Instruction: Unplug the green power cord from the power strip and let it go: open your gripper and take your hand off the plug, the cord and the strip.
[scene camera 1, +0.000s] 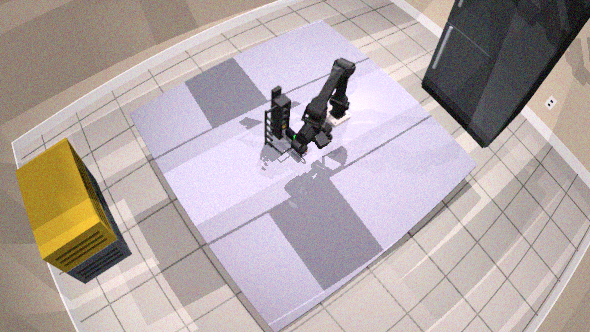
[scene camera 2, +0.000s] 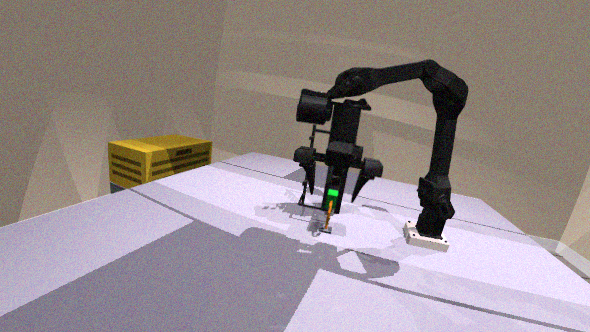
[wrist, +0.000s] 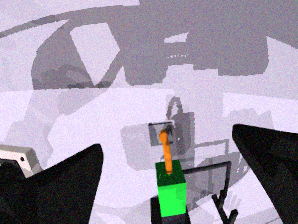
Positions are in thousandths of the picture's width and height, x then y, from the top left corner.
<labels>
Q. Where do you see my gripper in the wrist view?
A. At 572, 632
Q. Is my gripper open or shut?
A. Open.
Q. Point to my gripper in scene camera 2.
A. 562, 598
</labels>
